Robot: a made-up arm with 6 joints.
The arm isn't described. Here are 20 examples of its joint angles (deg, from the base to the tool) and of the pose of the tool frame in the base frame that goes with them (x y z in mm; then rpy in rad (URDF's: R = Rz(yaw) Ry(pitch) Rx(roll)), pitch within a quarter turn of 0, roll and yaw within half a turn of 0).
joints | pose
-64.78 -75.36 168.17 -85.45 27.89 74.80 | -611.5 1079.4 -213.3 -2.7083 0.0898 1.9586
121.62 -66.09 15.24 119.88 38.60 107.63 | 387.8 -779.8 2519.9 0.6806 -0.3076 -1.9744
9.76 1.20 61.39 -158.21 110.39 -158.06 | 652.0 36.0 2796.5 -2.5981 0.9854 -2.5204
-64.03 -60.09 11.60 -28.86 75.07 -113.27 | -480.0 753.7 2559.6 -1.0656 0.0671 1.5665
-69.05 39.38 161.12 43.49 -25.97 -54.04 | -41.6 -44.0 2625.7 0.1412 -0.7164 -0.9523
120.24 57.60 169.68 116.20 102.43 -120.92 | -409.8 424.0 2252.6 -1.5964 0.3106 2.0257
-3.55 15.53 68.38 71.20 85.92 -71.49 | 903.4 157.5 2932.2 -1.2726 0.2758 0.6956
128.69 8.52 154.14 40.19 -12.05 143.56 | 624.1 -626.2 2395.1 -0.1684 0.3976 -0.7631
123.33 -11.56 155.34 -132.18 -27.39 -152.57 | 740.8 -1151.4 1841.3 1.7143 -0.3267 -0.2524
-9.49 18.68 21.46 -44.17 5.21 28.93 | 1826.2 -313.0 2175.8 0.5562 0.9107 0.3889
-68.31 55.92 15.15 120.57 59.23 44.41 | 944.3 -1930.2 752.1 -2.4169 0.1781 -0.9251
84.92 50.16 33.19 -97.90 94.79 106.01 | 452.0 2121.7 1391.3 -1.1550 1.0303 -1.1158
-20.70 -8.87 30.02 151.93 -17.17 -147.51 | 779.6 -309.6 2950.0 0.0091 0.2064 -0.3889
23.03 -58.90 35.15 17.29 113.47 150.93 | -1199.6 -484.2 2312.6 1.6824 1.0178 -1.5155
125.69 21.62 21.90 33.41 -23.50 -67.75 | -1032.4 1586.6 2023.7 1.4503 0.9270 -3.0106
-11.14 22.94 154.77 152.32 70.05 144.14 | -189.7 159.0 2596.7 -0.0074 0.1978 0.8288
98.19 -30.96 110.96 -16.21 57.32 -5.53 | 321.2 -1585.0 2127.5 -2.6744 -0.7175 -1.7440
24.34 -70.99 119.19 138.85 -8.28 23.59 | -1868.5 -894.4 600.4 1.2291 1.1218 -1.4237
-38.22 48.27 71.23 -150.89 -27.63 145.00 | 1665.7 -1222.7 2343.5 -0.0967 0.3493 -0.2984
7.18 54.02 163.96 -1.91 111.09 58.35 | 288.5 7.4 2225.0 2.3870 -0.1757 -2.1827
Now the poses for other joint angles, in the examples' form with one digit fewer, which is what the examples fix.
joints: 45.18 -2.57 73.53 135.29 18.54 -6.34
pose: 167 185 3212 -0.543 -0.823 -1.055
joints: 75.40 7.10 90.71 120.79 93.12 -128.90
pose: -73 327 2952 -1.358 0.861 1.308
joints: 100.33 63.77 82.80 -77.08 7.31 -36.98
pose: -350 2311 1978 1.308 -0.670 2.928
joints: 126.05 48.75 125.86 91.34 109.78 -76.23
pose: -709 709 2551 -1.965 0.248 2.621
